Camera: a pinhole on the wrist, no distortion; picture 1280 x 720 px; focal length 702.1 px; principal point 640.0 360.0 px. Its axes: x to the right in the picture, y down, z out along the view. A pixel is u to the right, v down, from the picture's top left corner.
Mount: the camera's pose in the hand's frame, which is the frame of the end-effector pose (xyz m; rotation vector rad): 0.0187 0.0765 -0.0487 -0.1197 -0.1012 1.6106
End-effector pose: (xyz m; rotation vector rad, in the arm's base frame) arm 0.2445 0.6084 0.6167 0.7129 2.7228 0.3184
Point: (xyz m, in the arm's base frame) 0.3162 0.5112 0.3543
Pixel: 173.6 430.5
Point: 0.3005 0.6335 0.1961
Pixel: 389.8 196.7
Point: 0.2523 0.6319 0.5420
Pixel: 197.7 253.5
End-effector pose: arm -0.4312 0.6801 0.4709 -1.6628 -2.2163 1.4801
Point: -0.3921 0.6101 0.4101
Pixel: 605.4 615.0
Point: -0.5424 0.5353 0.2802
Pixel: 553.1 224.3
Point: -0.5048 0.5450 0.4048
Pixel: 356.0 450.8
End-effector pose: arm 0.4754 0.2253 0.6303 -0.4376 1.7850 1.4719
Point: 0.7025 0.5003 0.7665
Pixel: 534.5 634.6
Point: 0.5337 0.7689 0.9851
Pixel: 964.3 496.0
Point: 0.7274 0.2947 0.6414
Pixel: outside the picture
